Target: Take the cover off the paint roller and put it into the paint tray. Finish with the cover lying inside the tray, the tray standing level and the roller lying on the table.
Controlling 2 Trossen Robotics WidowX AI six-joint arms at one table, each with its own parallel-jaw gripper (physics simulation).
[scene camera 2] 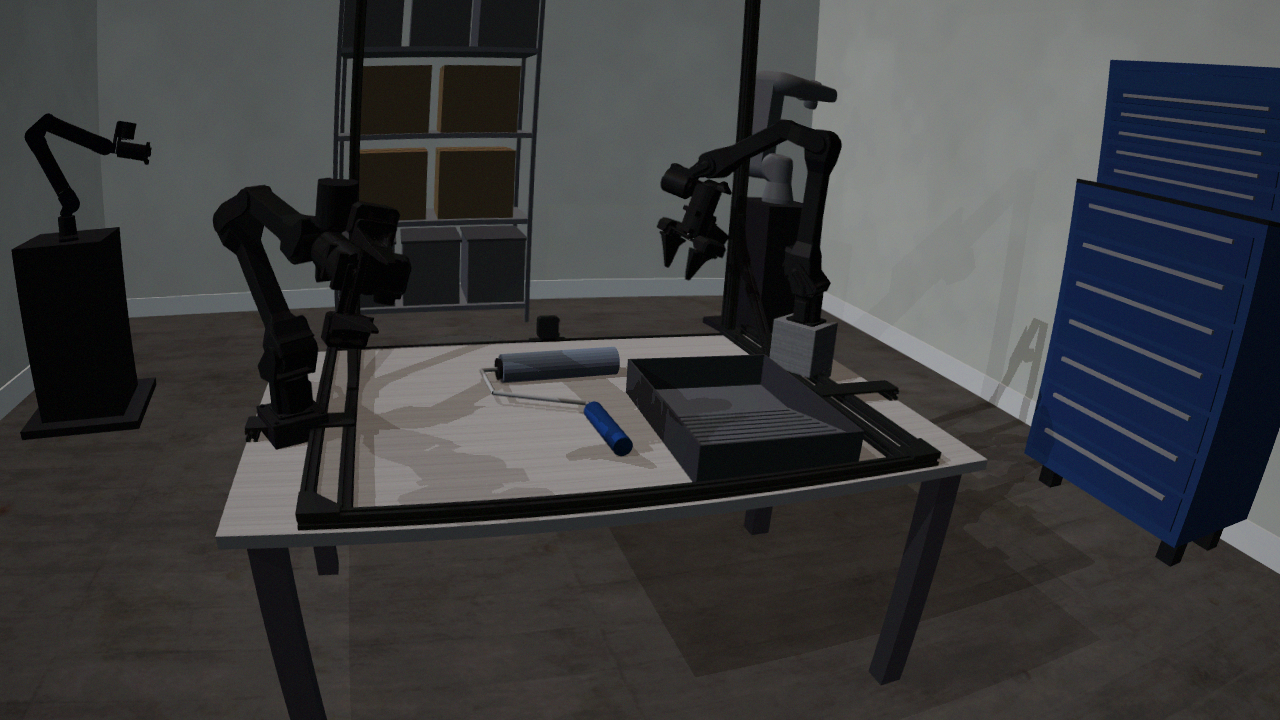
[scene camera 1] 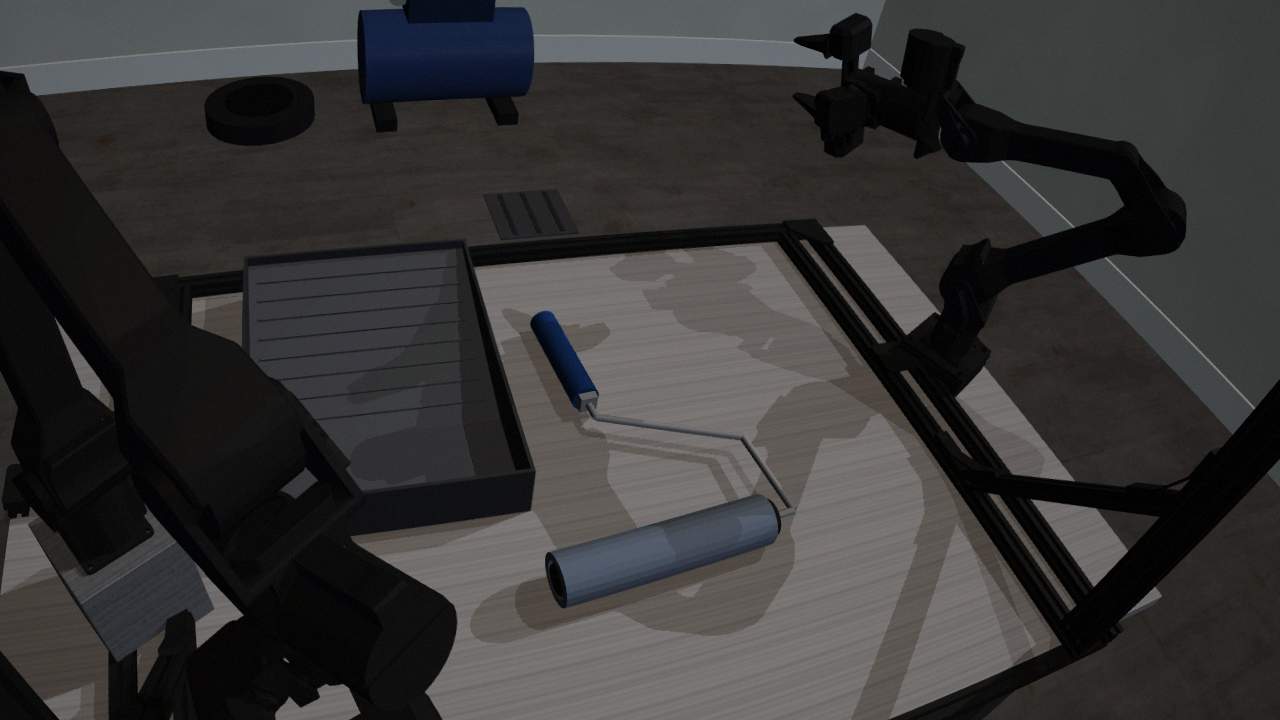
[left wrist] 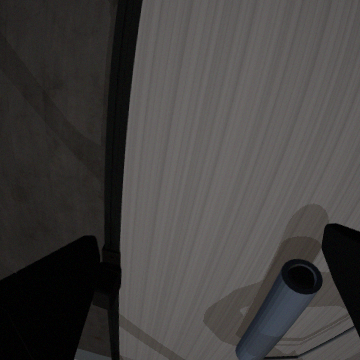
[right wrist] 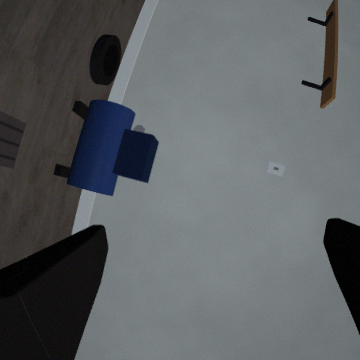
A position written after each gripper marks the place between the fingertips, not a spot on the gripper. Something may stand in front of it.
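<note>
On the table rests a dark paint tray (scene camera 1: 389,347), which scene camera 2 shows as well (scene camera 2: 721,417); in the left wrist view the tray is out of frame. A roller cover (scene camera 1: 591,570) belongs to the scene too, visible also at (scene camera 2: 517,367) and (left wrist: 284,302), while in the right wrist view the cover is out of frame. The left gripper (scene camera 1: 392,701), found again at (scene camera 2: 676,273) and (left wrist: 214,244), is open and holds nothing. Open as well, the right gripper (scene camera 2: 383,298) has nothing in its grasp.
</note>
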